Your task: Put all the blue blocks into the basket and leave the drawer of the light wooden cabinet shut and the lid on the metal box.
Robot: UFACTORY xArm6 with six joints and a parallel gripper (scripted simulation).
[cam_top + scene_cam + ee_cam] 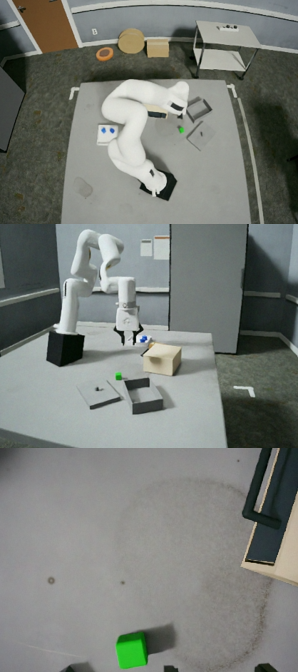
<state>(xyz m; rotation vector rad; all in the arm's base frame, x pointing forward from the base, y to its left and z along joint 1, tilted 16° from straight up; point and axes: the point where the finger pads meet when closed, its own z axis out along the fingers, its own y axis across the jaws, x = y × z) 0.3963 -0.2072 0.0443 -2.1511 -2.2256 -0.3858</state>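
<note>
Now: hand 18 cm to the left of the lid, 17 cm above it and 11 cm past it. Also, from my hand: light wooden cabinet (15 cm ahead, 14 cm below, 13 cm to the left); then dark-rimmed drawer (14 cm below, 13 cm to the left, 13 cm ahead); then green block (17 cm below, 5 cm behind, 3 cm to the right).
</note>
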